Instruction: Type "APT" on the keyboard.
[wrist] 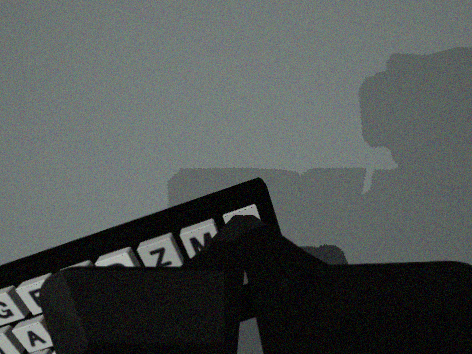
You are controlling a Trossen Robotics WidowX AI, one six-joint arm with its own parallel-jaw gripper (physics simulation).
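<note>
The black keyboard with pale keys lies slanted across the lower left of the wrist view, its far right corner near the middle. The A key shows at the lower left, beside the gripper's left finger. The Z key and the M key show along the far row. My gripper is shut and empty. Its tips are over the last key of the far row, whose letter they hide. Whether they touch it I cannot tell. The P and T keys cannot be made out; the fingers hide much of the keyboard.
A grey table top stretches beyond the keyboard. Dark shadows of the arm and gripper fall on it at the right and behind the keyboard's corner. A G key shows at the left edge.
</note>
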